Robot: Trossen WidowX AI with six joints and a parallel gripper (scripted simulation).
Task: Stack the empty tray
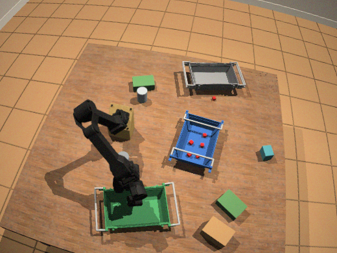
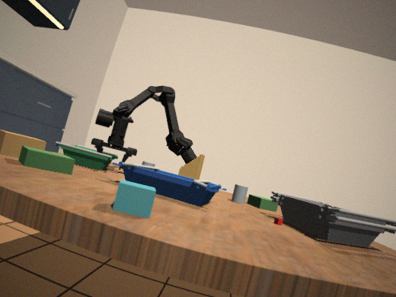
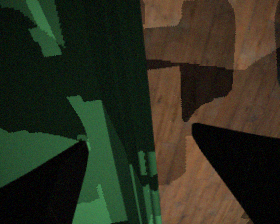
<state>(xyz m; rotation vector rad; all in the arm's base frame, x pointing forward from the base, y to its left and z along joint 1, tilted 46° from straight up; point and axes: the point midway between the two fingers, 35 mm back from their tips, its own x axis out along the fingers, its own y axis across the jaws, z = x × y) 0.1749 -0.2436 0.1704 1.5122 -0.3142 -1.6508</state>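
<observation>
My gripper tip is now 40 mm short of the green tray, 80 mm to the left of it and 30 mm below it. The rest, counted from my gripper tip: teal cube: 560 mm ahead, 390 mm to the left, 10 mm above; then tan box: 400 mm ahead, 80 mm to the right, 20 mm above.
</observation>
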